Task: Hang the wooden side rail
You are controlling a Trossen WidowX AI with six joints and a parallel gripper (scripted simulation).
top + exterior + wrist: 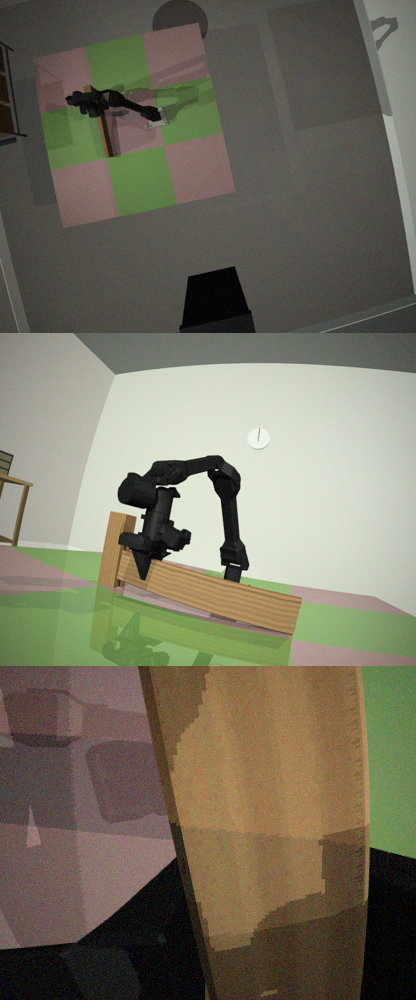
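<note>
The headboard post lies 10 mm behind my gripper tip, 100 mm to the right of it and 50 mm above it.
</note>
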